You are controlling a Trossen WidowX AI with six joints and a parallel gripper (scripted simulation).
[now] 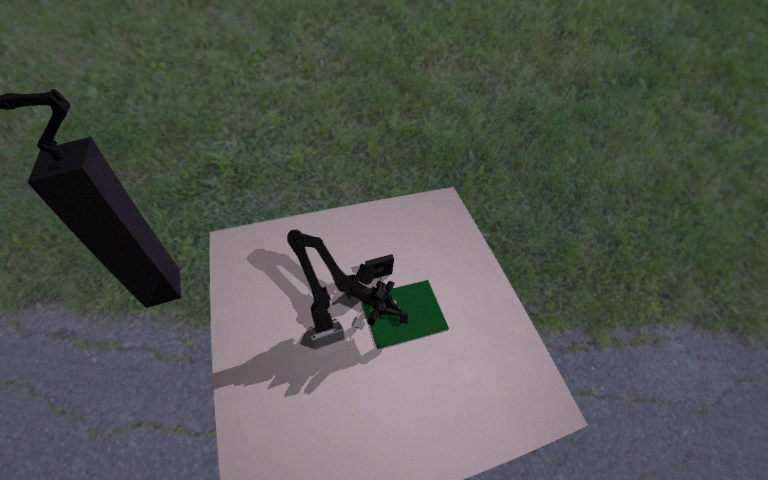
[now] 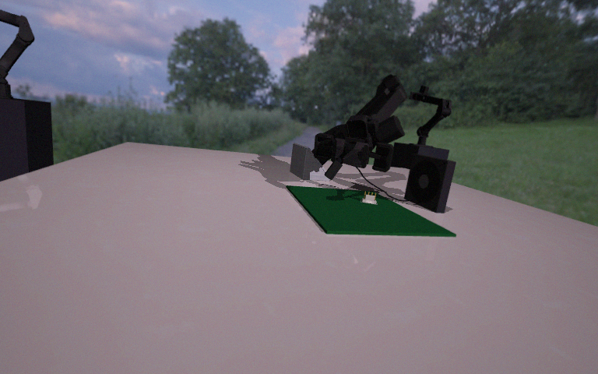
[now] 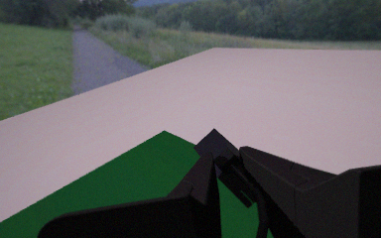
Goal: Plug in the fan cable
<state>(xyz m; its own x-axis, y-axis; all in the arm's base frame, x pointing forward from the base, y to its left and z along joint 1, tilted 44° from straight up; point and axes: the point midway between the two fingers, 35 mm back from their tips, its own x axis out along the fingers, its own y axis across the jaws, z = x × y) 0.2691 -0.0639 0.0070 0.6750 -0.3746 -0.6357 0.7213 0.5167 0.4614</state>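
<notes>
My gripper tip is 1 cm short of the black fan plug, 1 cm to the left of it and 2 cm above it. Also, from my gripper tip: black fan (1 cm ahead, 24 cm to the left, 3 cm below); then green board (4 cm ahead, 4 cm to the left, 11 cm below); then pale fan header (1 cm ahead, 8 cm to the left, 9 cm below).
</notes>
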